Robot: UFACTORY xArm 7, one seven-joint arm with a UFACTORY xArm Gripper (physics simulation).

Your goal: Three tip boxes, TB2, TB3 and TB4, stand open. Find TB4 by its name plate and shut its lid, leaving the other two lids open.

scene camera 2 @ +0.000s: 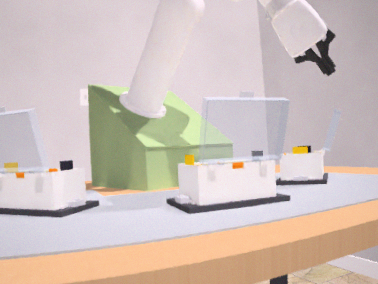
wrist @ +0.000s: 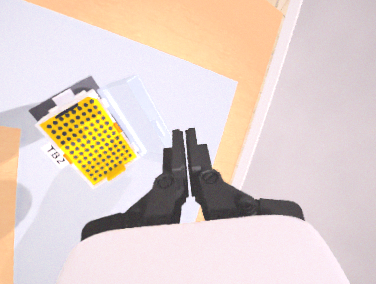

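Where they show: gripper, fingertip midpoint: (scene camera 2: 332, 73) (wrist: 185, 144); arm's base, origin of the base link: (scene camera 2: 142, 106).
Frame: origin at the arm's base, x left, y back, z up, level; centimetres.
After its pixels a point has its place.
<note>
In the wrist view a white tip box (wrist: 90, 142) @[x 28.5, y -27.4, z -14.1 cm] with a yellow perforated top stands left of the fingers. Its name plate (wrist: 55, 155) @[x 23.5, y -23.3, z -19.6 cm] reads TB2, and its clear lid (wrist: 131, 107) @[x 35.3, y -30.7, z -10.4 cm] is open. In the scene view a left box (scene camera 2: 45, 192) @[x -23.0, y -40.0, z -16.6 cm], a middle box (scene camera 2: 230, 185) @[x 1.6, y -47.4, z -16.8 cm] and a right box (scene camera 2: 302, 166) @[x 24.9, y -32.5, z -16.3 cm] have their lids (scene camera 2: 20, 142) @[x -25.8, y -42.0, z -9.5 cm] (scene camera 2: 245, 127) @[x 2.5, y -50.8, z -9.1 cm] (scene camera 2: 332, 130) @[x 29.6, y -36.7, z -9.5 cm] raised. No name plate is readable there, so I cannot tell which is TB4. My gripper (scene camera 2: 328, 71) @[x 34.9, y -32.1, z 3.1 cm] (wrist: 185, 144) @[x 34.9, y -32.1, z 3.1 cm] is shut and empty, high above the table at the right.
The boxes stand on black bases on a grey-blue mat (scene camera 2: 125, 230) @[x -14.0, y -53.9, z -19.8 cm] (wrist: 165, 80) @[x 41.3, y -37.3, z -19.8 cm] over a round-edged wooden table (scene camera 2: 200, 252) @[x -9.3, y -64.2, z -20.1 cm] (wrist: 150, 25) @[x 48.9, y -31.8, z -20.1 cm]. A green sloped block (scene camera 2: 120, 165) @[x -7.7, y -8.8, z -14.7 cm] stands behind them, with the white arm (scene camera 2: 167, 50) @[x 3.7, y -13.1, z 11.3 cm] in front of its slope.
</note>
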